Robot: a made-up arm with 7 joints. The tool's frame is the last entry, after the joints.
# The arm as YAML. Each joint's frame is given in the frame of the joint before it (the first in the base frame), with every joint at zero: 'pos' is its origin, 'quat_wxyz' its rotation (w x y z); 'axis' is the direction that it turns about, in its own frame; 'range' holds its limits. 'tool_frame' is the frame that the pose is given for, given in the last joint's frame.
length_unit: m
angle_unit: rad
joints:
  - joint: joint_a
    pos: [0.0, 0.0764, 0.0]
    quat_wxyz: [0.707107, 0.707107, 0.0, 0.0]
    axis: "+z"
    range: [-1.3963, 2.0]
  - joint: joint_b
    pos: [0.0, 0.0, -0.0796]
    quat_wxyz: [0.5, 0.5, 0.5, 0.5]
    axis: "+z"
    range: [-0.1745, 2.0]
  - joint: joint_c
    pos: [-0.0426, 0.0, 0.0]
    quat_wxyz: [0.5, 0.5, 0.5, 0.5]
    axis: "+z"
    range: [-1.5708, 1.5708]
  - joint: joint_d
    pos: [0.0, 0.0, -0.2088]
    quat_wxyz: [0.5, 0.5, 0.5, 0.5]
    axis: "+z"
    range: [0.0, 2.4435]
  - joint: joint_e
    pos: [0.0, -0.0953, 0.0]
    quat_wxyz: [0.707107, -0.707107, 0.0, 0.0]
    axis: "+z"
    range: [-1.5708, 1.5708]
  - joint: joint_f
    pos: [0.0, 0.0, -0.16]
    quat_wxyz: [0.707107, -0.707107, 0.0, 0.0]
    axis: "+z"
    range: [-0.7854, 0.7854]
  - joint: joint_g
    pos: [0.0, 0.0, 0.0]
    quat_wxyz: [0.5, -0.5, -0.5, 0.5]
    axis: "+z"
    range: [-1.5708, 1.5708]
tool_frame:
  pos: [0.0, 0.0, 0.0]
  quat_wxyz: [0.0, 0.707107, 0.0, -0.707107]
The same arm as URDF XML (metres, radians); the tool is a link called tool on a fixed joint. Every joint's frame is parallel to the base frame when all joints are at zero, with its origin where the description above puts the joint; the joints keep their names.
<robot name="arm">
<joint name="tool_fixed" type="fixed"><parent link="link7"/><child link="tool"/><origin xyz="0.0000 0.0000 0.0000" rpy="0.0000 0.0000 0.0000"/></joint>
<joint name="joint_g" type="revolute"><parent link="link6"/><child link="link7"/><origin xyz="0.0000 0.0000 0.0000" rpy="0.0000 0.0000 0.0000"/><axis xyz="-1 0 0"/><limit lower="-1.5708" upper="1.5708"/></joint>
<joint name="joint_f" type="revolute"><parent link="link5"/><child link="link6"/><origin xyz="0.0000 0.0000 -0.1600" rpy="0.0000 0.0000 0.0000"/><axis xyz="0 1 0"/><limit lower="-0.7854" upper="0.7854"/></joint>
<joint name="joint_e" type="revolute"><parent link="link4"/><child link="link5"/><origin xyz="0.0000 0.0000 -0.0953" rpy="0.0000 0.0000 0.0000"/><axis xyz="0 0 1"/><limit lower="-1.5708" upper="1.5708"/></joint>
<joint name="joint_d" type="revolute"><parent link="link3"/><child link="link4"/><origin xyz="0.0000 0.0000 -0.2088" rpy="0.0000 0.0000 0.0000"/><axis xyz="0 -1 0"/><limit lower="0.0000" upper="2.4435"/></joint>
<joint name="joint_c" type="revolute"><parent link="link2"/><child link="link3"/><origin xyz="0.0000 0.0000 -0.0426" rpy="0.0000 0.0000 0.0000"/><axis xyz="0 0 1"/><limit lower="-1.5708" upper="1.5708"/></joint>
<joint name="joint_b" type="revolute"><parent link="link1"/><child link="link2"/><origin xyz="0.0000 0.0796 0.0000" rpy="0.0000 0.0000 0.0000"/><axis xyz="1 0 0"/><limit lower="-0.1745" upper="2.0000"/></joint>
<joint name="joint_a" type="revolute"><parent link="base_link"/><child link="link1"/><origin xyz="0.0000 0.0764 0.0000" rpy="0.0000 0.0000 0.0000"/><axis xyz="0 -1 0"/><limit lower="-1.3963" upper="2.0000"/></joint>
<link name="base_link"/>
<link name="link1"/>
<link name="link2"/>
<link name="link3"/>
<link name="link4"/>
<link name="link5"/>
<link name="link6"/>
<link name="link7"/>
<link name="tool"/>
</robot>

